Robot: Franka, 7 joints.
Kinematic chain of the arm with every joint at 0, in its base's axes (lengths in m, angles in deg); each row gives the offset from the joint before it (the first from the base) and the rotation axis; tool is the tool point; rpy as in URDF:
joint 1: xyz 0 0 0.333 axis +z
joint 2: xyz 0 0 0 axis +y
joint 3: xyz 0 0 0.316 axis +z
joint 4: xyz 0.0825 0 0 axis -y
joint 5: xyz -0.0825 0 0.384 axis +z
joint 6: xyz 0 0 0 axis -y
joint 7: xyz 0.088 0 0 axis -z
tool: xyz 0 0 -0.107 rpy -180 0 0
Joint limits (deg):
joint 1: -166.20..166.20
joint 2: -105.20..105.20
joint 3: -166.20..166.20
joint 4: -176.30..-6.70
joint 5: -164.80..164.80
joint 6: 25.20..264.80
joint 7: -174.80..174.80
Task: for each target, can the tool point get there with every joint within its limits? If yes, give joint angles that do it. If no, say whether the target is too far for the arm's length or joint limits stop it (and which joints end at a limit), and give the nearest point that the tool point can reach.
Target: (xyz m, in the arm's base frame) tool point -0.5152 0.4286 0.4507
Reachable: yes | joints 74.27 59.76 86.02 -105.16 -10.71 155.93 -58.44
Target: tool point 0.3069 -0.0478 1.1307
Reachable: yes | joints 123.13 -9.09 -104.19 -31.11 26.36 159.63 -93.79
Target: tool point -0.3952 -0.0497 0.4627
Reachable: yes | joints 92.28 53.89 117.39 -157.52 31.36 235.59 -80.26
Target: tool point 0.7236 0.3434 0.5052
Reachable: yes | joints -126.72 -51.55 131.13 -58.90 68.65 147.91 -19.64
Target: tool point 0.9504 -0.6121 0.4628
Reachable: no: too far | nearest point 0.7165 -0.4615 0.4309 | short by 0.280 m
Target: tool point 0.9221 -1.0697 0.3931
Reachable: no: too far | nearest point 0.5596 -0.6492 0.3695 | short by 0.556 m
